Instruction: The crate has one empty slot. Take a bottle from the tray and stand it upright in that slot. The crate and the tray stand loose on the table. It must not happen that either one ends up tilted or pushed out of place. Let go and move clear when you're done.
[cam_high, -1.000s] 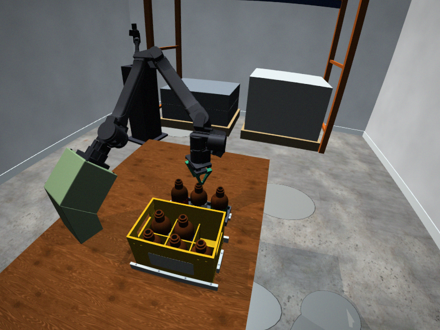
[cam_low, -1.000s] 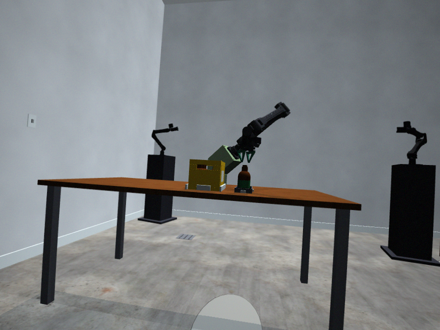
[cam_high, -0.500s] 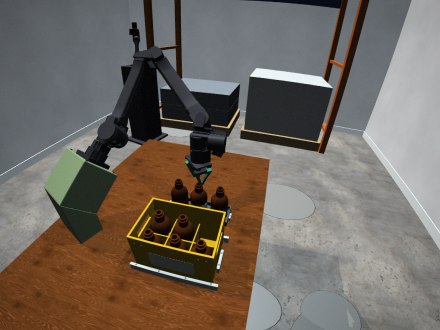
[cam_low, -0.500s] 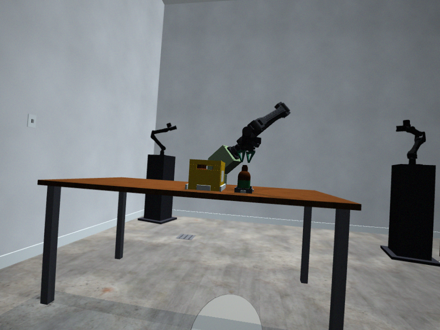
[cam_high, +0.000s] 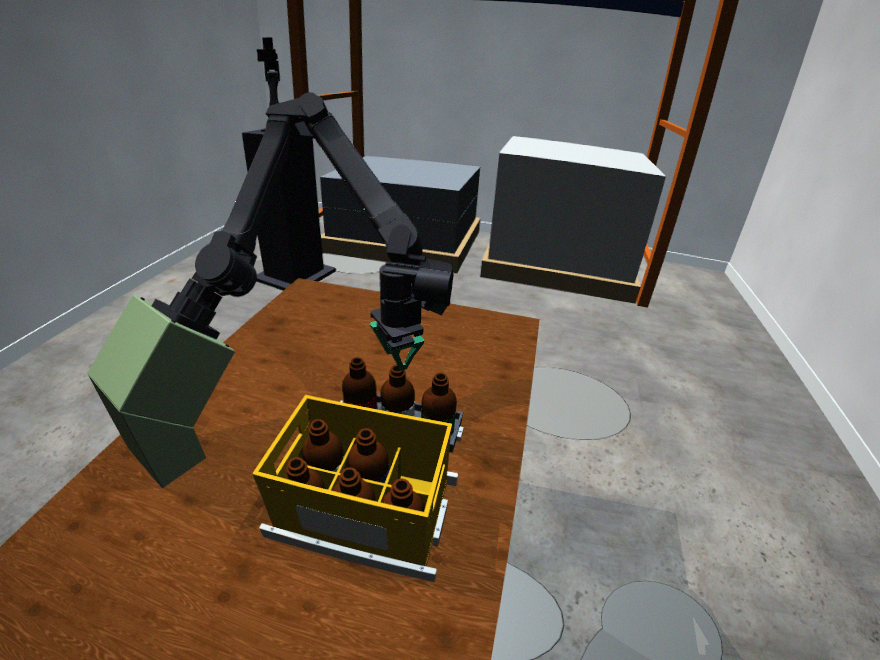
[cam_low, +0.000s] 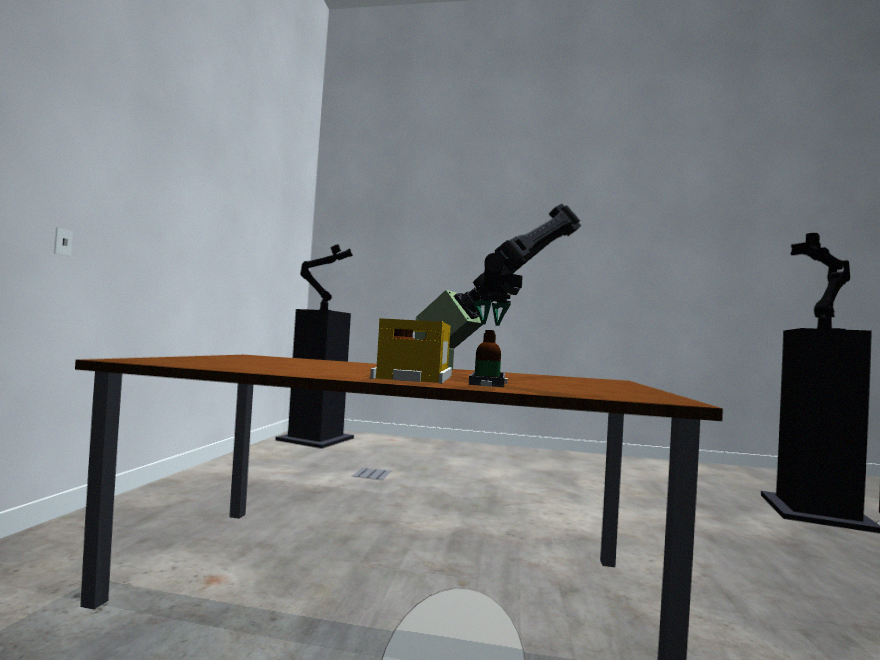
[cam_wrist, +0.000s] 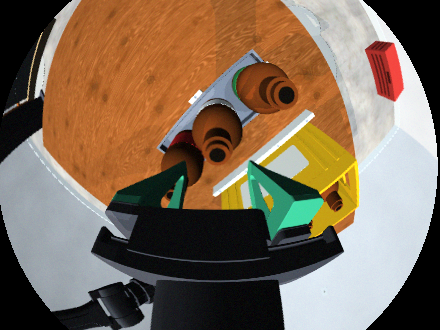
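The tray is 170 mm below my hand. Round my hand: crate 60 mm ahead, 220 mm to the right, 100 mm below.
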